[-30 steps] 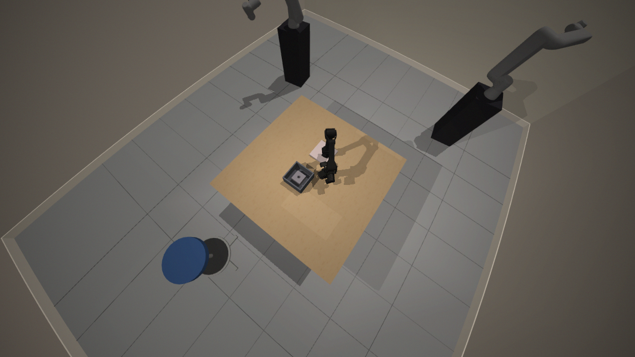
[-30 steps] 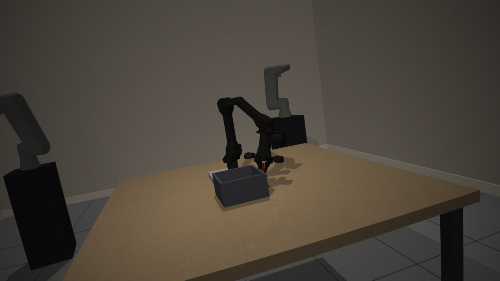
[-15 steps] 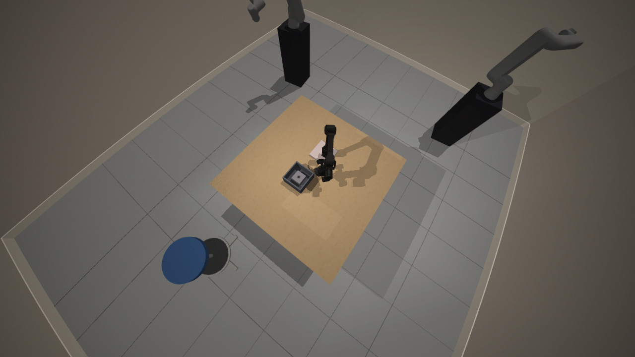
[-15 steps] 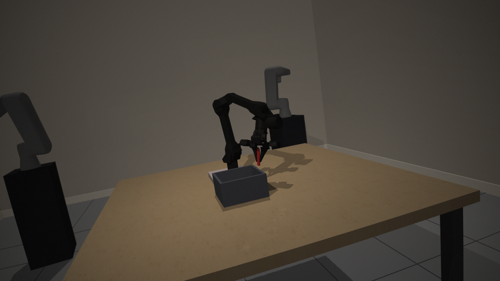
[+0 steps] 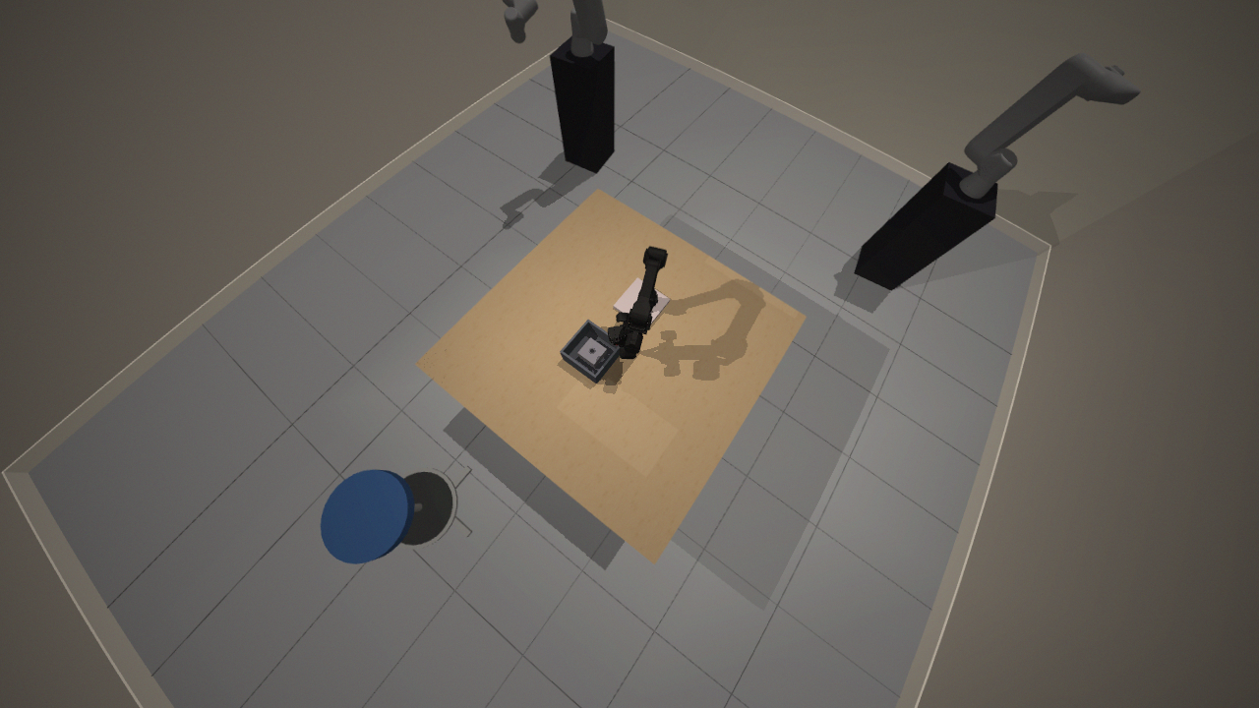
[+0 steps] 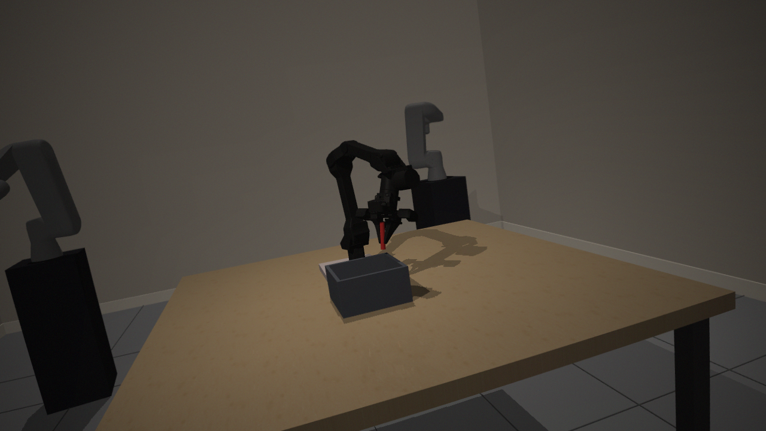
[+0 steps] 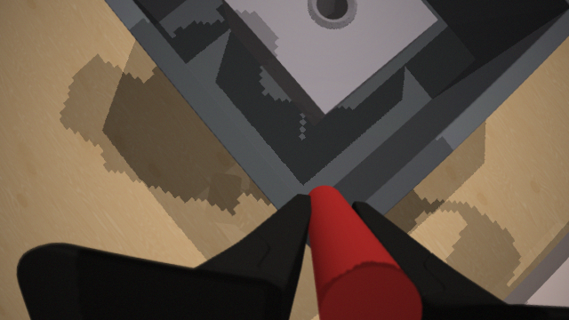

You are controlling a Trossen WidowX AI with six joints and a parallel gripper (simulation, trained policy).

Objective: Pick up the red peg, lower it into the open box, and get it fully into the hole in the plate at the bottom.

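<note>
My gripper tip is now 20 mm below the red peg. From my gripper tip the other things lie so: pale plate 90 mm to the right, 90 mm below, 60 mm ahead; dark grey box 110 mm below, 90 mm to the right, 60 mm ahead.
</note>
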